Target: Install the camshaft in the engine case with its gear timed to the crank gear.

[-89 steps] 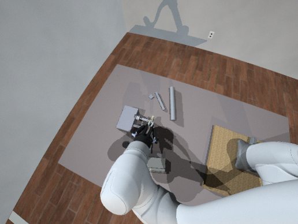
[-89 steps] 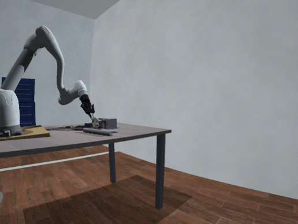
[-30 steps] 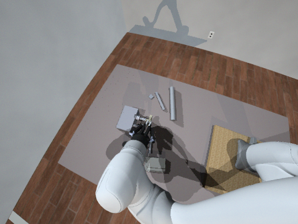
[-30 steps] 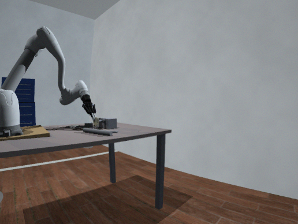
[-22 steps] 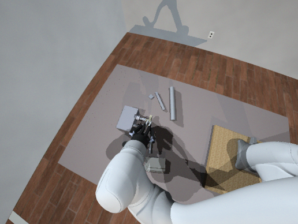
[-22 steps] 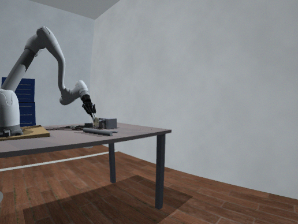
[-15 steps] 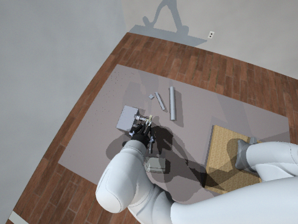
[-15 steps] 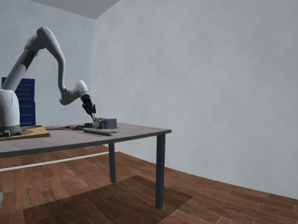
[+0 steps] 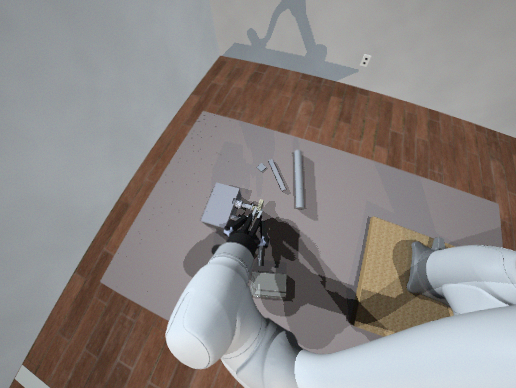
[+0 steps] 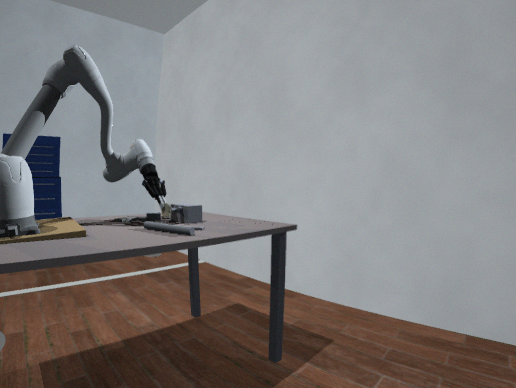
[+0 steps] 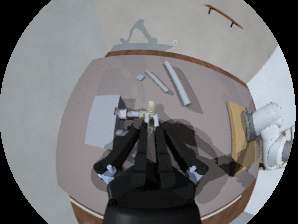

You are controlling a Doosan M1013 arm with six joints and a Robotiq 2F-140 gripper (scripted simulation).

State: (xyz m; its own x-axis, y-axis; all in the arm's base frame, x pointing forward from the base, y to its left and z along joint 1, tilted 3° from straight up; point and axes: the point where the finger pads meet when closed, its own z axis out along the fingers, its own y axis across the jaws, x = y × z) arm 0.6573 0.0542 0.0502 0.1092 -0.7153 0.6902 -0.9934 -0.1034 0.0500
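Right now my hand is 100 mm to the right of the short pin, 90 mm above it and 50 mm past it. Also, from my hand: flat bar: 210 mm to the right, 90 mm below; black disc: 150 mm to the left, 90 mm below, 90 mm ahead; square block: 140 mm to the left, 80 mm below, 10 mm ahead.
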